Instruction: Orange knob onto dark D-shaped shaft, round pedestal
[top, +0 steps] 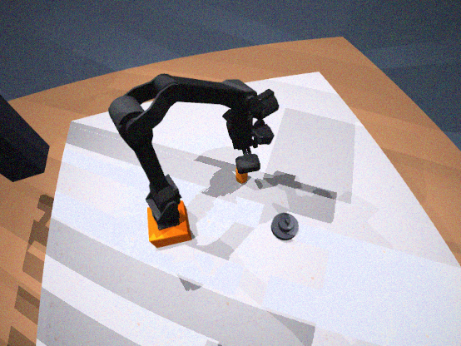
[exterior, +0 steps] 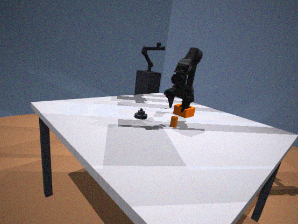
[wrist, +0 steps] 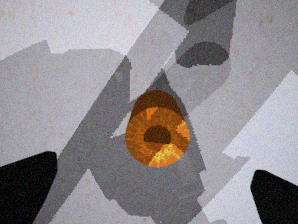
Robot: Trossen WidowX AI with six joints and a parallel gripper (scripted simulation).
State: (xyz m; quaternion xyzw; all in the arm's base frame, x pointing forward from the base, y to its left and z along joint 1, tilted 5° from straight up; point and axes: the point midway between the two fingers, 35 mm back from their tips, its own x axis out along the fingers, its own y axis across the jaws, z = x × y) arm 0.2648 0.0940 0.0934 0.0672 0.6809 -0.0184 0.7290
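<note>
Now: gripper tip 70 mm above the orange knob. Round my gripper tip: dark round pedestal 70 mm ahead, 220 mm to the right, 70 mm below.
</note>
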